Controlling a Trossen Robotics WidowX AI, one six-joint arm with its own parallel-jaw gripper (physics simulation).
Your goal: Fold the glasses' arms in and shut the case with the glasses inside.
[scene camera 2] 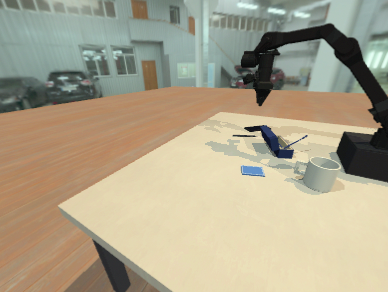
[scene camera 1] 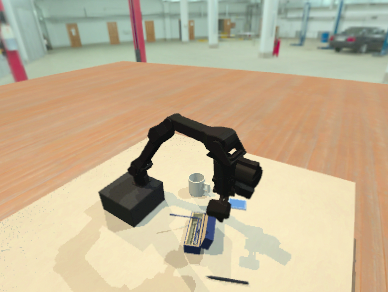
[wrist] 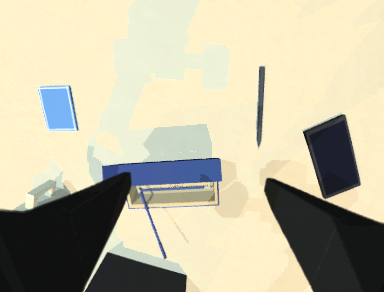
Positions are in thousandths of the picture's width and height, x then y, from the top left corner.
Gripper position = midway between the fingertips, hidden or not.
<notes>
My gripper (scene camera 1: 579,721) is open and holds nothing. On the table rest a small blue card (wrist: 150,354), a flat black phone (wrist: 861,502) and a grey mug (scene camera 2: 826,601).
The grey mug shows as well in the wrist view (wrist: 121,659). My gripper also shows in the wrist view (wrist: 520,622). Scene camera 1 misses the flat black phone: it is out of frame.
</notes>
